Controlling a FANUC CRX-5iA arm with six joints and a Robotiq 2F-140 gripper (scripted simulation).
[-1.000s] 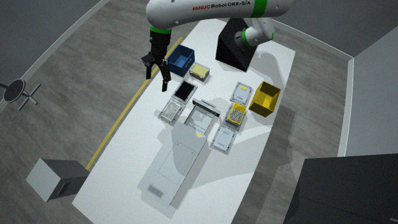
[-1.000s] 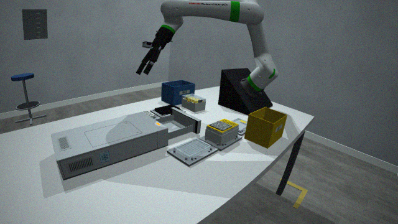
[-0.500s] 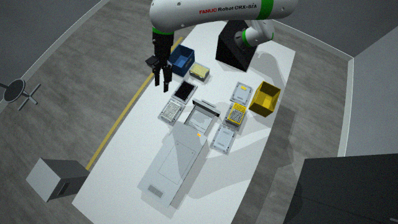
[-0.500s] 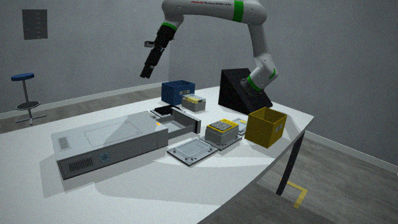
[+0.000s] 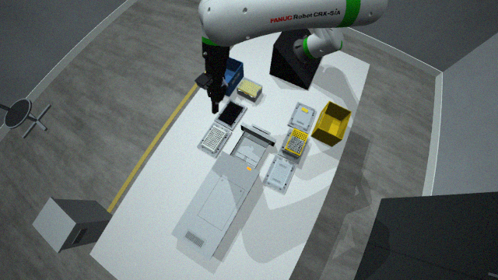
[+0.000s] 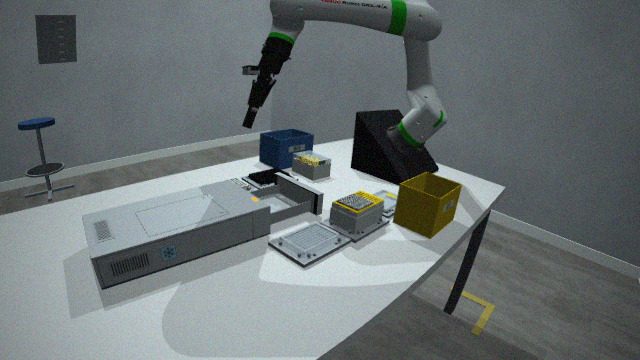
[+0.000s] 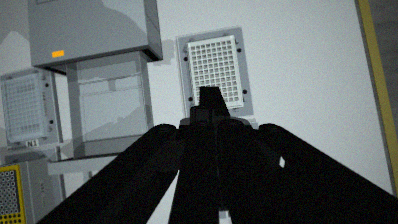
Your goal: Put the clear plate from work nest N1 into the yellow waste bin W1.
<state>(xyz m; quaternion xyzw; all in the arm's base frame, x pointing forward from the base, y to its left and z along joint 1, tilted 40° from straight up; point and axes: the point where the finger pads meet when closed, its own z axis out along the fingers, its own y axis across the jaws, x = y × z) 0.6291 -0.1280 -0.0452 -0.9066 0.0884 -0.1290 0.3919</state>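
The clear plate lies 40 mm ahead of my hand, 390 mm to the left of it and 220 mm below it. Round my hand: drawer 50 mm ahead, 200 mm to the left, 200 mm below; then white plate 80 mm ahead, 220 mm below; then black plate 90 mm behind, 10 mm to the right, 220 mm below.
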